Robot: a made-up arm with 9 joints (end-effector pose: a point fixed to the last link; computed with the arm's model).
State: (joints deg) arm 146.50 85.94 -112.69 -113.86 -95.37 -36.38 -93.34 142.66 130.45
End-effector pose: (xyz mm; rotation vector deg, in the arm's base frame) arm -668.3 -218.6 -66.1 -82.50 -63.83 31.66
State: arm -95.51 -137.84 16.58 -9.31 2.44 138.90 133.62 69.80 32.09
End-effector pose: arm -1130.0 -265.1 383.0 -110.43 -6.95 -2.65
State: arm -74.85 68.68 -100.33 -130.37 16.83 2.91 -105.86 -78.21 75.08
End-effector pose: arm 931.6 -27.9 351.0 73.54 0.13 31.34
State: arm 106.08 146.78 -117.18 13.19 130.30 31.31 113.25 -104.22 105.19
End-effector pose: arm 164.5 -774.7 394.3 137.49 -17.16 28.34
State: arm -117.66 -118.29 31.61 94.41 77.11 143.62 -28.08 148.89 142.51
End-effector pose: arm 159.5 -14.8 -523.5 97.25 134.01 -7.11
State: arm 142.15 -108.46 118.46 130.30 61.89 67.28 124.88 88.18 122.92
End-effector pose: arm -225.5 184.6 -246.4 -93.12 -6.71 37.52
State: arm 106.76 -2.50 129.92 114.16 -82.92 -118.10 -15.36 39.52 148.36
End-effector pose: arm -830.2 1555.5 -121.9 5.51 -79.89 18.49
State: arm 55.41 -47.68 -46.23 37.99 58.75 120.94 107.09 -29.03 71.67
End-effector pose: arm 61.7 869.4 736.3 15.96 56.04 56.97
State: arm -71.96 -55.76 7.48 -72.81 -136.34 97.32 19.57 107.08 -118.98
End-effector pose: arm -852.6 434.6 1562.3 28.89 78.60 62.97
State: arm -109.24 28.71 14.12 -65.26 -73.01 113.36 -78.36 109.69 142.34
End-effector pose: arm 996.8 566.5 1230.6 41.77 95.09 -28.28
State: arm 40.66 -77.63 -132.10 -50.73 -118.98 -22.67 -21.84 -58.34 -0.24
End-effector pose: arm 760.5 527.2 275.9 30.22 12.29 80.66
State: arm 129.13 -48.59 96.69 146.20 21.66 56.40 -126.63 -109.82 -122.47
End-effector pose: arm 361.6 -29.5 -140.2 -13.20 -0.13 -133.09
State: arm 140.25 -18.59 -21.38 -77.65 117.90 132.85 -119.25 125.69 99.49
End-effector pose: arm 419.0 222.5 -7.6 49.06 145.28 -73.18
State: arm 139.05 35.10 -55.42 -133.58 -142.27 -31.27 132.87 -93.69 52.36
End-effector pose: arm -555.3 62.5 646.2 -24.13 -15.19 -163.94
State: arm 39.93 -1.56 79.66 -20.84 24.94 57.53 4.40 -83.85 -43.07
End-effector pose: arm 426.1 749.3 -613.5 8.78 -4.57 71.16
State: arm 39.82 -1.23 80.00 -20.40 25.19 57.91 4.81 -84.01 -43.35
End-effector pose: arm 422.1 748.8 -617.9 9.04 -4.44 71.06
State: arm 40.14 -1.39 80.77 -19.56 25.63 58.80 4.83 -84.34 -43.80
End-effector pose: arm 416.1 753.1 -621.9 9.85 -4.51 70.30
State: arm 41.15 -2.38 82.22 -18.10 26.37 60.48 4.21 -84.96 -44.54
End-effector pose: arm 407.8 765.0 -624.4 11.45 -4.96 68.40
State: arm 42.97 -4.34 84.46 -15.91 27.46 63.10 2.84 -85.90 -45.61
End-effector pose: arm 398.4 784.9 -624.4 13.81 -5.75 65.05
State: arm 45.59 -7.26 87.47 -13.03 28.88 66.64 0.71 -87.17 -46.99
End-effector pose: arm 391.3 810.2 -621.0 16.60 -6.76 60.08
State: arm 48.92 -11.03 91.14 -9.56 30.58 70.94 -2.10 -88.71 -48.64
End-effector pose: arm 390.0 835.7 -615.5 19.26 -7.70 53.45
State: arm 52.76 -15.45 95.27 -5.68 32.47 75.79 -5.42 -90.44 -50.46
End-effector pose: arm 397.6 855.2 -610.2 21.27 -8.28 45.46
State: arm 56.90 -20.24 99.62 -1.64 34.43 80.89 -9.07 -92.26 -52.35
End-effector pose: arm 413.3 863.3 -609.5 22.17 -8.24 36.67
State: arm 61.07 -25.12 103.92 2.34 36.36 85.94 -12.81 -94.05 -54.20
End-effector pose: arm 433.8 857.2 -616.2 21.83 -7.53 27.79
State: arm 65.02 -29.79 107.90 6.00 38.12 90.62 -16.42 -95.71 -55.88
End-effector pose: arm 454.1 838.7 -630.5 20.46 -6.25 19.56
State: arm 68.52 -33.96 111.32 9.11 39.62 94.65 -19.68 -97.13 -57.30
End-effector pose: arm 470.1 812.4 -649.7 18.47 -4.68 12.55
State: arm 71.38 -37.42 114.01 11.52 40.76 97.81 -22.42 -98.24 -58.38
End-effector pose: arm 480.5 784.8 -669.3 16.39 -3.11 7.11
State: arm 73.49 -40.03 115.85 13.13 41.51 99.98 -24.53 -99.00 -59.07
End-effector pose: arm 486.7 761.1 -685.3 14.66 -1.84 3.28
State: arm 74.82 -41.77 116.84 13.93 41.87 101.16 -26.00 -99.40 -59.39
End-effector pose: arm 490.8 744.8 -695.2 13.51 -1.05 0.99
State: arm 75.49 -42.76 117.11 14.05 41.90 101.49 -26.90 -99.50 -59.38
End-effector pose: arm 494.2 736.2 -698.9 13.01 -0.73 -0.08
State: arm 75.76 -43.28 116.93 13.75 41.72 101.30 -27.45 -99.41 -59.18
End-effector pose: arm 497.3 732.9 -698.6 12.92 -0.70 -0.39
